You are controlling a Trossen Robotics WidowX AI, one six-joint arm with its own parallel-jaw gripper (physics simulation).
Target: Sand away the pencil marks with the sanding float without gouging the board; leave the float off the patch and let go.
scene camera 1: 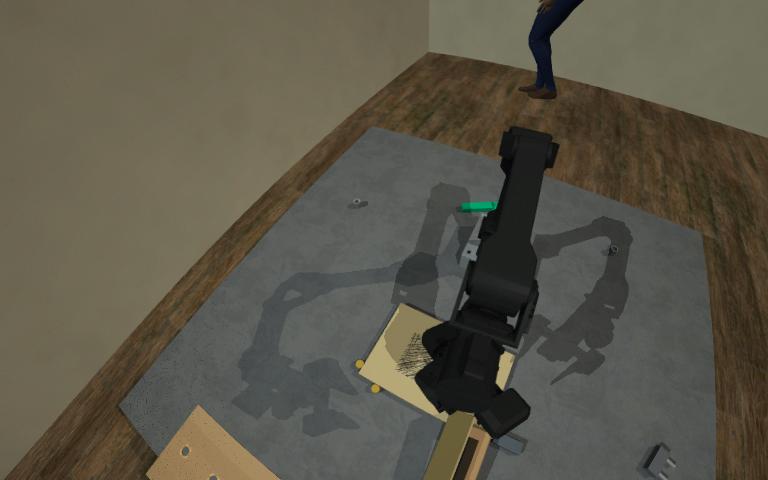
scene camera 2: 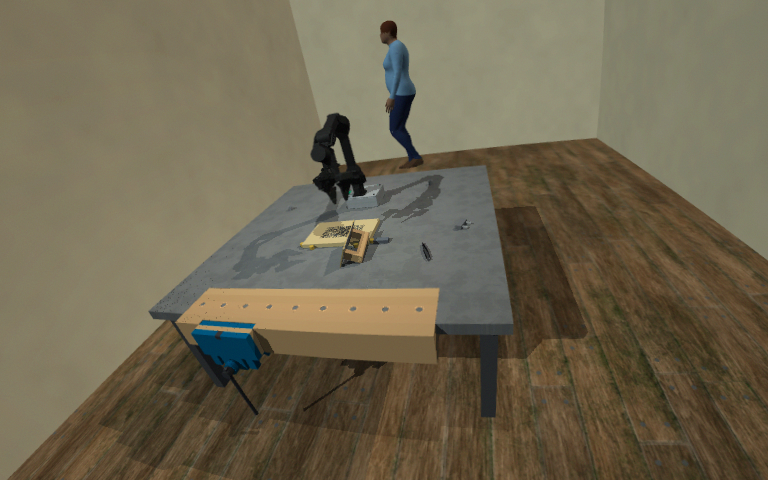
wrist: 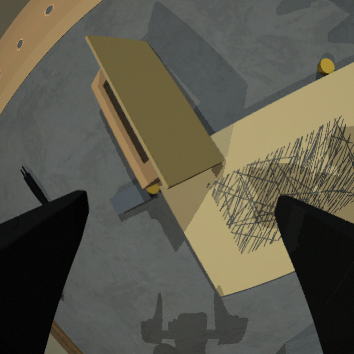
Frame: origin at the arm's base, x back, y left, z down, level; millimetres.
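Seen in the pictures: gripper, between the fingertips: [scene camera 2: 340,202] [wrist: 184,203]; arm's base, origin of its link: [scene camera 2: 359,193].
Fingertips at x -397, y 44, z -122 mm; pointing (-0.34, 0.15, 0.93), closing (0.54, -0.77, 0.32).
Offsets run from my fingertips to a thing's top centre.
The sanding float @(dx -91, dy +53, dz +77 mm) [scene camera 1: 450,444] [scene camera 2: 356,246] [wrist: 155,110], with an olive plate and a light wooden handle, rests tilted on its side at the board's near edge. In the wrist view one end of its plate overlaps the board's corner area. The pale yellow board @(dx +76, dy -62, dz +164 mm) [scene camera 1: 396,390] [scene camera 2: 317,240] [wrist: 215,265] lies flat. Dense dark pencil marks [scene camera 1: 415,356] [scene camera 2: 336,231] [wrist: 280,185] cover its middle. My gripper [scene camera 1: 467,390] [scene camera 2: 346,196] [wrist: 184,203] is open and empty, above the board's end and apart from the float. In scene camera 1 the arm hides part of the board.
Yellow pegs [scene camera 1: 359,363] [wrist: 326,66] and a blue-grey block @(dx -15, dy +132, dz +168 mm) [scene camera 1: 509,443] [scene camera 2: 380,240] [wrist: 129,199] are at the board's edges. A black tool @(dx -120, dy +313, dz +172 mm) [scene camera 2: 425,251] [wrist: 35,185] lies nearby. A holed wooden beam [scene camera 1: 209,441] [scene camera 2: 322,300] lines the table's front. A green bar @(dx +602, dy -83, dz +166 mm) [scene camera 1: 478,207] is behind.
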